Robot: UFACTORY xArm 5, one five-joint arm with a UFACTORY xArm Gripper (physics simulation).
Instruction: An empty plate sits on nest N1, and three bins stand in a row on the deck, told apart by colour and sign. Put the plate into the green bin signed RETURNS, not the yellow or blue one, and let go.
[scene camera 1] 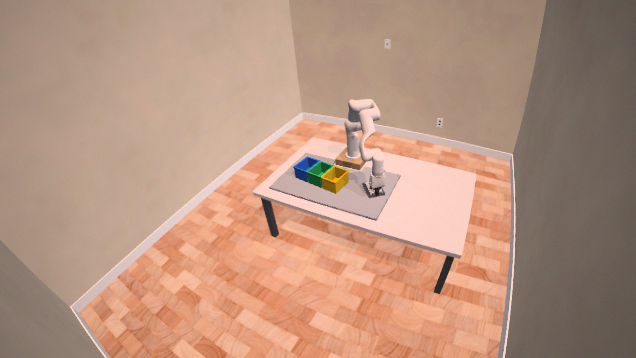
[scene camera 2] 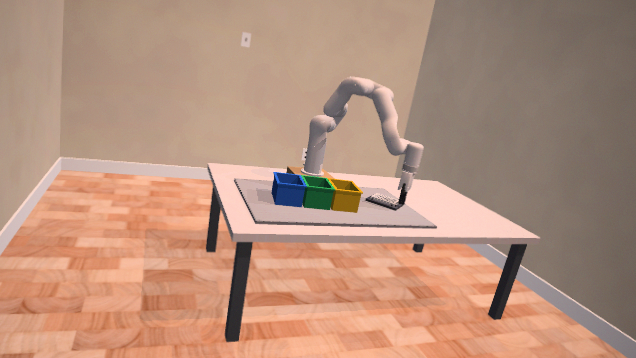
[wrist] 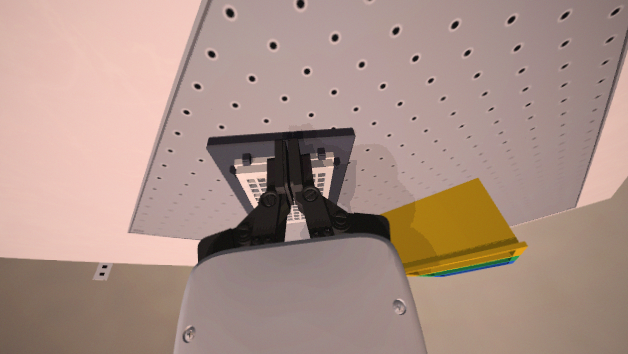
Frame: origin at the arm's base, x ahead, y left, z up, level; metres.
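Where they show: gripper, fingertip midpoint: (scene camera 1: 376, 194) (scene camera 2: 401, 203) (wrist: 289, 151); arm's base, origin of the base link: (scene camera 1: 353, 155) (scene camera 2: 312, 173).
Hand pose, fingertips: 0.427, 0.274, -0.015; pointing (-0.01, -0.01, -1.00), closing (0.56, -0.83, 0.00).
Things, the pixels of their top centre, and the offset from my fingertips, as dx, dy, dz. "spot": a spot on its surface instead. Level surfaces: height alone.
- white plate, middle of its top: (wrist: 290, 202) (scene camera 2: 385, 198) -0.077, -0.038, +0.000
- green bin, middle of its top: (wrist: 466, 268) (scene camera 2: 317, 181) (scene camera 1: 320, 168) -0.107, -0.438, +0.074
- blue bin, surface spot: (scene camera 2: 288, 195) (scene camera 1: 299, 174) spot: -0.075, -0.593, +0.023
- grey perforated deck, its level: dz -0.026
- pale table, its level: dz -0.039
The white plate (scene camera 2: 383, 199) (wrist: 256, 184), with a grid of wells, sits flat on the dark nest (scene camera 1: 370, 193) (scene camera 2: 394, 207) (wrist: 221, 149). My gripper (scene camera 1: 377, 192) (scene camera 2: 401, 203) (wrist: 289, 151) is shut with nothing between its fingers. The fingers are over the plate's near part and hide its middle in the wrist view; whether they touch it I cannot tell. The green bin (scene camera 1: 316, 177) (scene camera 2: 317, 199) stands between the blue bin (scene camera 1: 301, 173) (scene camera 2: 288, 195) and the yellow bin (scene camera 1: 333, 185) (scene camera 2: 345, 201) (wrist: 450, 215). No sign is readable.
The bins and nest stand on a grey perforated deck (scene camera 1: 345, 201) (scene camera 2: 300, 217) (wrist: 285, 22) on the pale table (scene camera 1: 430, 210) (scene camera 2: 475, 220) (wrist: 90, 125). The arm's base stands on a wooden block (scene camera 1: 349, 161) behind the bins. The yellow bin is nearest the nest.
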